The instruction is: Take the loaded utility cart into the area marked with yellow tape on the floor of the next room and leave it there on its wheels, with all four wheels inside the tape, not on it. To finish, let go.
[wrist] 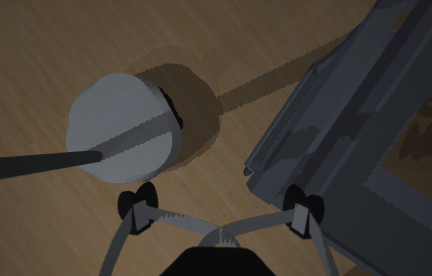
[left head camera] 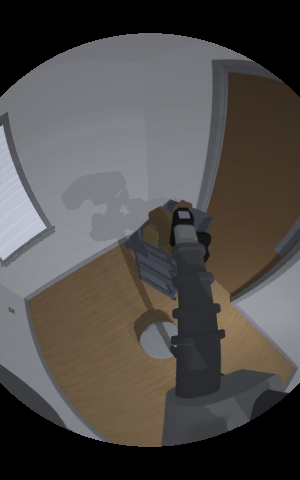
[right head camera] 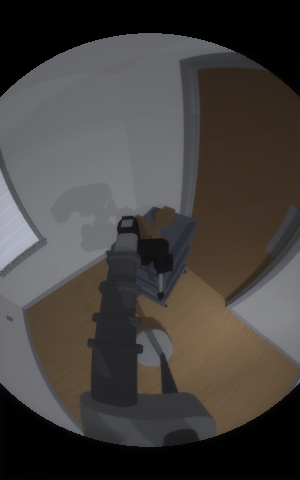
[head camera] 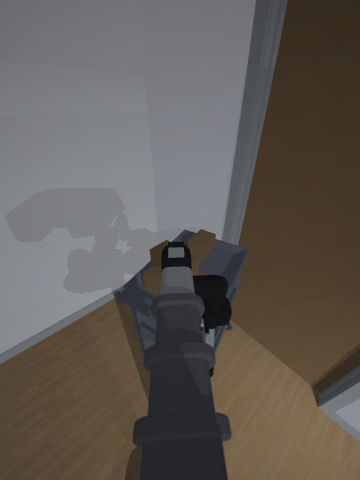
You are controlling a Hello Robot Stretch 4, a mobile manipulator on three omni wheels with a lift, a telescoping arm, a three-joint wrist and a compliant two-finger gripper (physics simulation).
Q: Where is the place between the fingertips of my gripper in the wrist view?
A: At 220,200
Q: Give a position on a brown door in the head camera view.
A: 286,204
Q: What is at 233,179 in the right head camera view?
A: A brown door.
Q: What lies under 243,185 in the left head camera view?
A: A brown door.
